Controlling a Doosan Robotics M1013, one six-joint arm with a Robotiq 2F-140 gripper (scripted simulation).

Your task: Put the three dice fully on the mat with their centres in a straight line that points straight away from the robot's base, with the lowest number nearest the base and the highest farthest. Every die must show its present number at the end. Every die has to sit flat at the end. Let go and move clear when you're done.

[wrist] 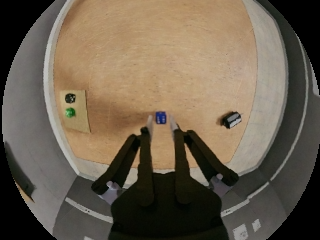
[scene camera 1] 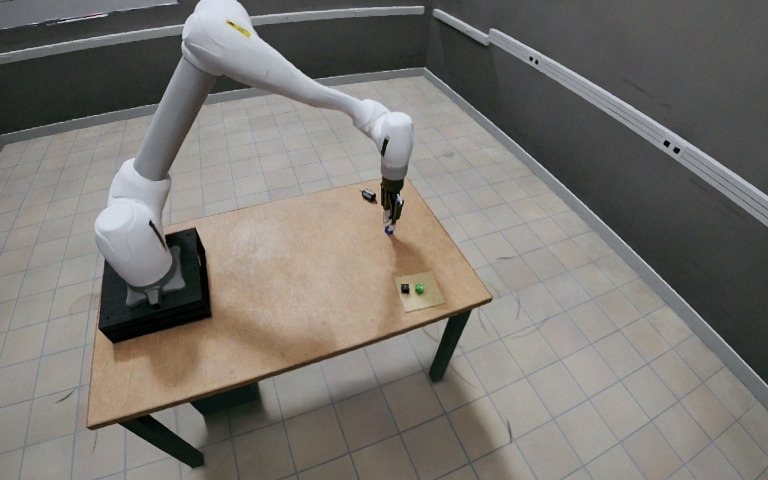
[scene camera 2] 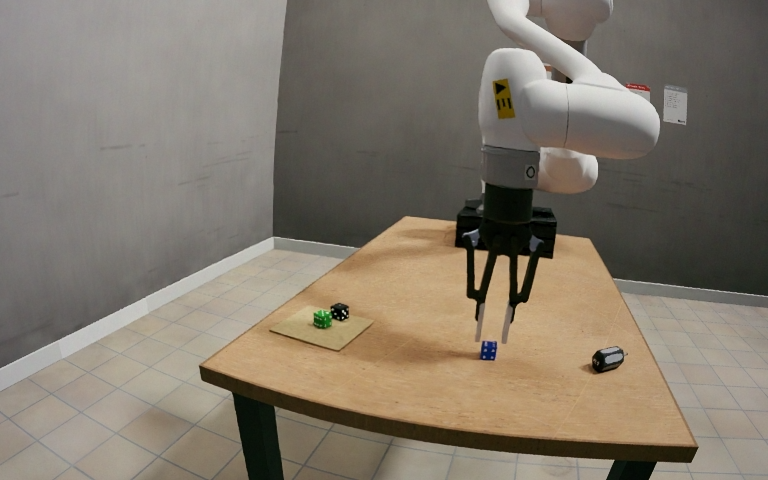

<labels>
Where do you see a tan mat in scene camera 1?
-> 431, 296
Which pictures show my gripper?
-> The wrist view, scene camera 1 and scene camera 2: all of them.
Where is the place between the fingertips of my gripper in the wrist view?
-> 161, 120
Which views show the tan mat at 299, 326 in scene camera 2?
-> The wrist view, scene camera 1 and scene camera 2: all of them.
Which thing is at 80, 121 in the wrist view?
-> A tan mat.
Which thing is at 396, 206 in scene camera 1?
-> My gripper.
</labels>
